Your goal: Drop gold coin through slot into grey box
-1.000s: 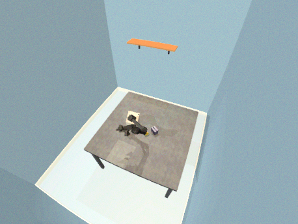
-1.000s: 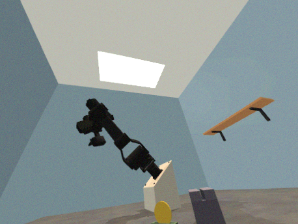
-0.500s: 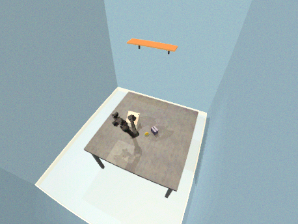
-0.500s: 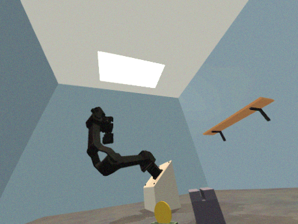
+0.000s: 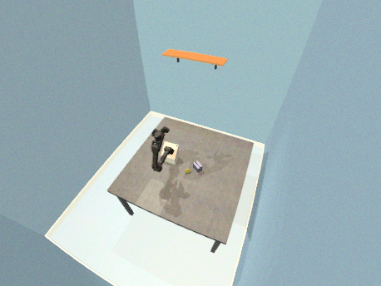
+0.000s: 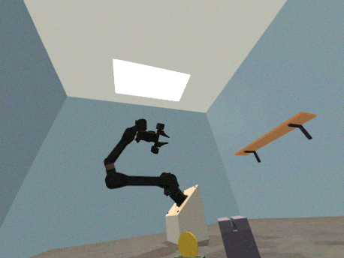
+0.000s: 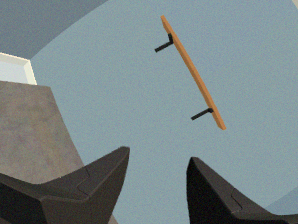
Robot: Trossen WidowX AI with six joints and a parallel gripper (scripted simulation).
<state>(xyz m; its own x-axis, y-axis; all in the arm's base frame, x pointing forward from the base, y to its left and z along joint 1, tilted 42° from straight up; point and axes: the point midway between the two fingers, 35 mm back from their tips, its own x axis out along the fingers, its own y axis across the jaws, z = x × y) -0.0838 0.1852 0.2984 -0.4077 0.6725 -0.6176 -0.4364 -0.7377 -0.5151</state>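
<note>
Right now my gripper tip is 290 mm short of the gold coin, 40 mm to the left of it and 480 mm above it.
</note>
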